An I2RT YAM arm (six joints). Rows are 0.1 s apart.
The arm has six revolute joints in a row. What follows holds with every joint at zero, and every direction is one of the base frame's. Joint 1 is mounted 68 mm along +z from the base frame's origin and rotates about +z. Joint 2 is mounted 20 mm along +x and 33.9 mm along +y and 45.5 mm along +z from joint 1 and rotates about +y. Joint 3 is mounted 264 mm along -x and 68.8 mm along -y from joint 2 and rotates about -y. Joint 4 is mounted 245 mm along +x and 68.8 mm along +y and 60 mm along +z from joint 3 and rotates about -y. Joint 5 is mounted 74 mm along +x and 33.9 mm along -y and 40.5 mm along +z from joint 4 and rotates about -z. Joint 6 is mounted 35.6 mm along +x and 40.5 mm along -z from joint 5 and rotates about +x. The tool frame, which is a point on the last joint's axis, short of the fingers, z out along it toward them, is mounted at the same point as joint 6; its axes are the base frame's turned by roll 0, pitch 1.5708 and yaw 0 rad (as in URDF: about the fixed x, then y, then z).
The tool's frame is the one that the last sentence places.
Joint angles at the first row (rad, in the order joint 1, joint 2, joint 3, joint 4, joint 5, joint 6):
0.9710, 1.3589, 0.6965, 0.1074, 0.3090, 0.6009
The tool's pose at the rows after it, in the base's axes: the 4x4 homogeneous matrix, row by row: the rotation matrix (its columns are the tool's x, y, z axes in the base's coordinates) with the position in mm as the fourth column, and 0 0 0 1 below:
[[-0.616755 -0.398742 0.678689 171.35], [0.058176 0.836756 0.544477 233.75], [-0.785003 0.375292 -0.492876 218.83], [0 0 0 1]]
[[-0.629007 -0.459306 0.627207 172.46], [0.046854 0.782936 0.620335 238.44], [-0.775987 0.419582 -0.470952 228.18], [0 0 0 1]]
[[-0.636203 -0.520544 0.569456 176.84], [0.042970 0.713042 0.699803 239.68], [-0.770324 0.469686 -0.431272 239.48], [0 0 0 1]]
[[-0.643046 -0.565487 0.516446 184.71], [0.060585 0.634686 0.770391 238.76], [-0.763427 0.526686 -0.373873 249.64], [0 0 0 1]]
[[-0.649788 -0.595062 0.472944 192.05], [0.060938 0.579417 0.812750 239.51], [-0.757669 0.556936 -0.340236 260.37], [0 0 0 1]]
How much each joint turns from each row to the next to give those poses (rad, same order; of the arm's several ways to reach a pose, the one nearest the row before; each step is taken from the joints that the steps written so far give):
-0.0019, -0.0032, 0.0228, -0.0052, -0.0550, -0.0073
-0.0049, -0.0023, 0.0248, 0.0097, -0.0916, -0.0104
-0.0233, -0.0071, 0.0221, 0.0217, -0.1145, -0.0127
-0.0369, -0.0002, 0.0162, 0.0459, -0.1186, 0.0049
-0.0272, 0.0075, 0.0361, 0.0040, -0.0862, 0.0012

